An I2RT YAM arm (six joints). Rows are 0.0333 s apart.
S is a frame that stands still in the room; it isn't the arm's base.
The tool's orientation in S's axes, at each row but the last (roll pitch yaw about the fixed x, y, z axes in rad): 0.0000 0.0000 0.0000; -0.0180 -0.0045 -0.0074; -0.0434 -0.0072 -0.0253; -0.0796 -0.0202 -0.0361; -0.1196 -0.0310 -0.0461; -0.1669 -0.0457 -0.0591; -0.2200 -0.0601 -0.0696; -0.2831 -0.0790 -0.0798; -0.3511 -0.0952 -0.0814; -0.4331 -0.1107 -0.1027
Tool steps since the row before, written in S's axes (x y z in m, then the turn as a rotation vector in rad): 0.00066 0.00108 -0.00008 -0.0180 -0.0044 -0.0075; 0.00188 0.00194 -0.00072 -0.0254 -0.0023 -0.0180; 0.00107 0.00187 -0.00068 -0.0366 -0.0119 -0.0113; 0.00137 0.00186 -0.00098 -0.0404 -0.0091 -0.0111; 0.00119 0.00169 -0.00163 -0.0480 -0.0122 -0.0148; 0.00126 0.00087 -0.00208 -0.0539 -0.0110 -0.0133; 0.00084 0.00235 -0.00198 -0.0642 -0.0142 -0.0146; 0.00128 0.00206 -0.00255 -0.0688 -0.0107 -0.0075; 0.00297 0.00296 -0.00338 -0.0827 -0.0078 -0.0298; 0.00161 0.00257 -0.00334 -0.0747 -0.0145 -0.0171
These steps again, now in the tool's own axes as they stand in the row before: 0.00066 0.00108 -0.00008 -0.0180 -0.0044 -0.0075; 0.00186 0.00197 -0.00069 -0.0255 -0.0022 -0.0179; 0.00102 0.00192 -0.00060 -0.0364 -0.0123 -0.0116; 0.00128 0.00198 -0.00085 -0.0403 -0.0097 -0.0111; 0.00106 0.00193 -0.00144 -0.0478 -0.0127 -0.0149; 0.00111 0.00128 -0.00195 -0.0537 -0.0122 -0.0131; 0.00055 0.00278 -0.00144 -0.0638 -0.0158 -0.0146; 0.00091 0.00280 -0.00192 -0.0681 -0.0149 -0.0066; 0.00239 0.00424 -0.00230 -0.0843 -0.0061 -0.0255; 0.00096 0.00393 -0.00201 -0.0743 -0.0163 -0.0174
